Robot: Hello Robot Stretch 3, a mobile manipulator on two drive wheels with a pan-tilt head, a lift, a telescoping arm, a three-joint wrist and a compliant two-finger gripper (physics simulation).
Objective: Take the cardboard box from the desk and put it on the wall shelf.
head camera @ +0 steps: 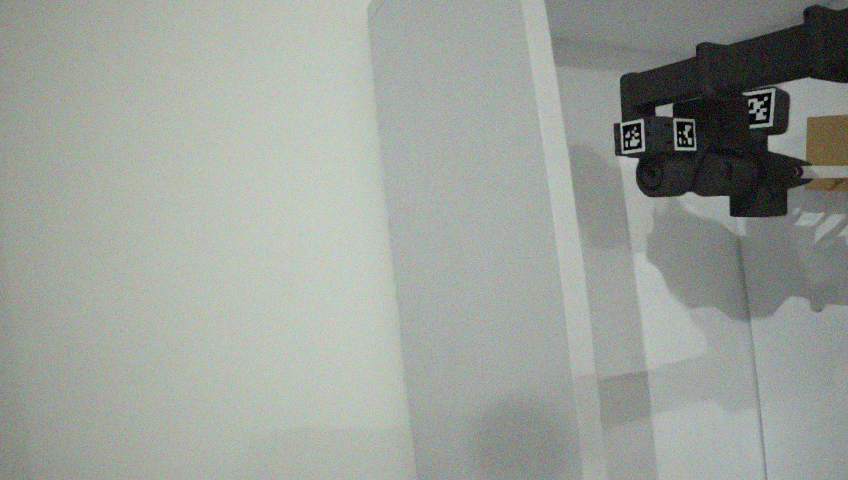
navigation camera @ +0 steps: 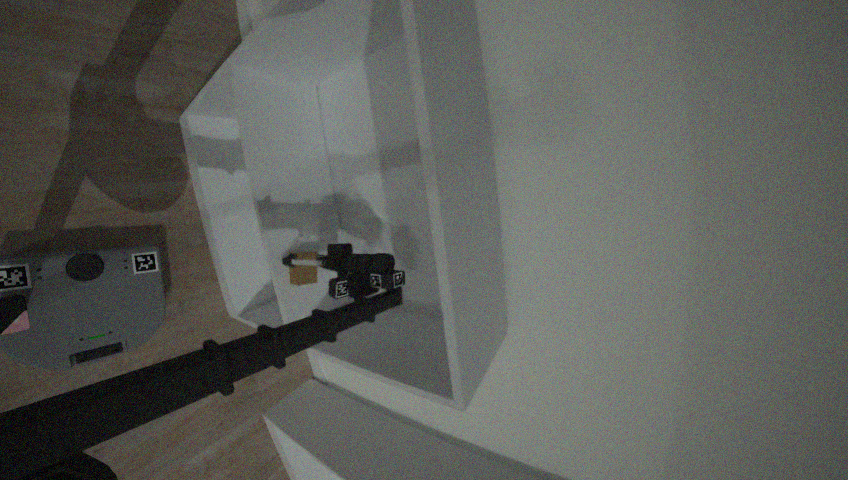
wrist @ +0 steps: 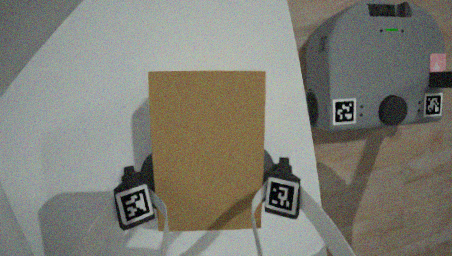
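Note:
The cardboard box (head camera: 827, 139) (navigation camera: 303, 274) (wrist: 207, 125) is a plain tan block. In the wrist view its broad face stands between the two fingers. My gripper (navigation camera: 292, 260) (wrist: 206, 168) is shut on it, one finger pressing each side. In the head view the right part of the box is cut off. The white wall shelf (head camera: 571, 267) (navigation camera: 437, 237) is a large open unit along the wall. The box is over its white inner surface in the navigation view, with a shadow close beside it. I cannot tell whether the box touches that surface. The desk cannot be identified with certainty.
The black arm (navigation camera: 238, 350) reaches across the shelf's near edge. The pale wall (head camera: 178, 237) (navigation camera: 654, 237) lies behind the unit. A grey panel (navigation camera: 368, 428) stands at the bottom of the navigation view. My grey base (navigation camera: 95, 309) (wrist: 375, 65) is on the wooden floor (wrist: 400, 190).

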